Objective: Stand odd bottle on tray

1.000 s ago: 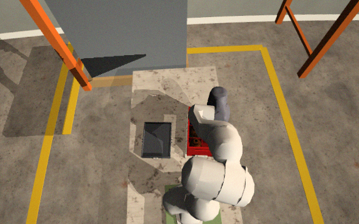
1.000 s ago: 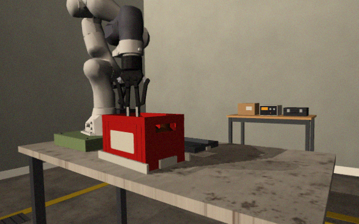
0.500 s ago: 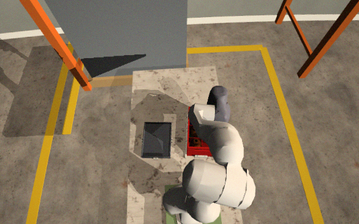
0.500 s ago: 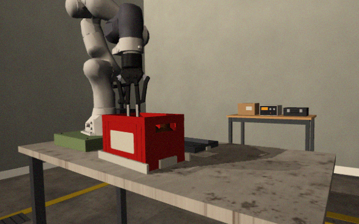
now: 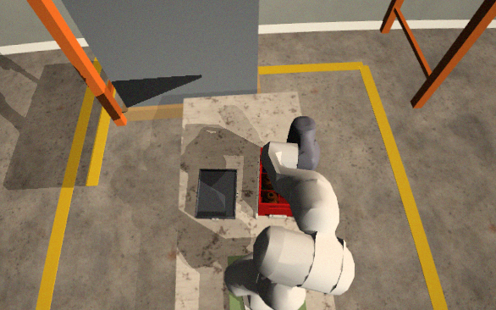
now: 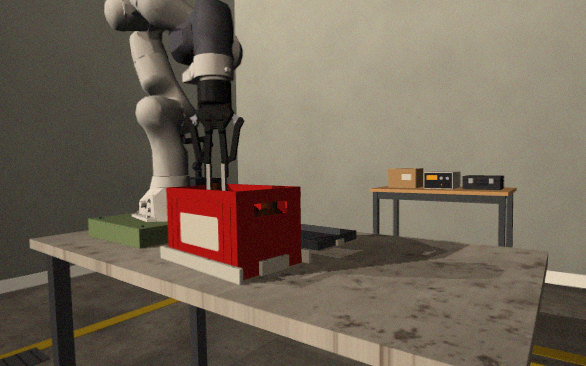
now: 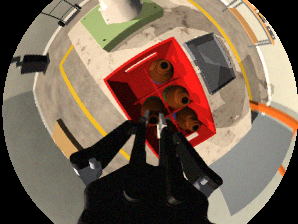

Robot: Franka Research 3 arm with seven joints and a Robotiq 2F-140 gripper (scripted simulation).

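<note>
My gripper is now 9 cm above the brown bottle. Round my hand: dark tray (34 cm to the left, 18 cm below, 1 cm behind); red crate (11 cm below, 4 cm to the left).
</note>
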